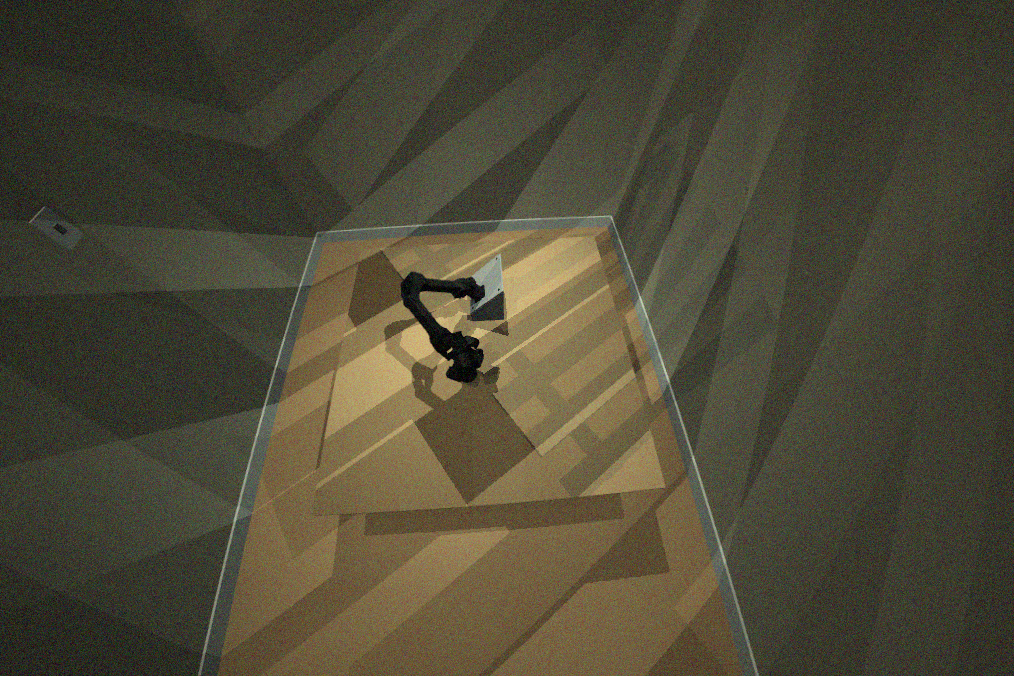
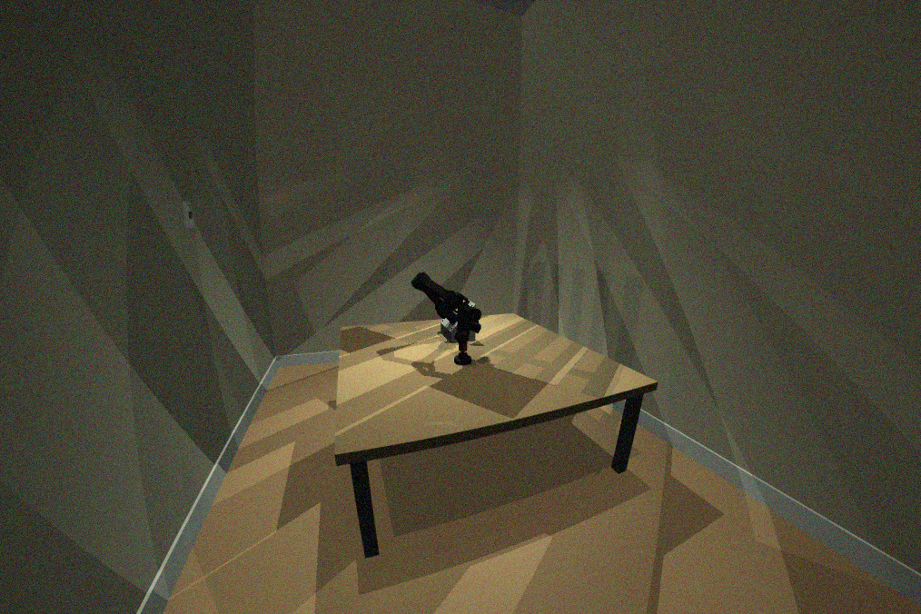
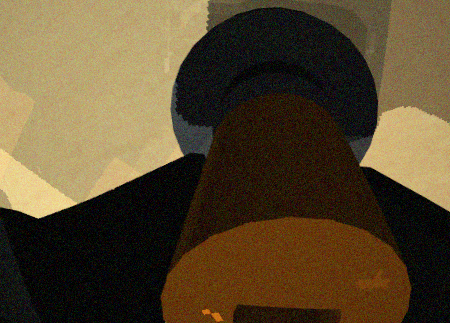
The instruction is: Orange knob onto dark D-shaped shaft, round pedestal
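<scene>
Now: the orange knob 2 cm above my gripper tip. Also, from my gripper tip: round dark pedestal 4 cm below.
</scene>
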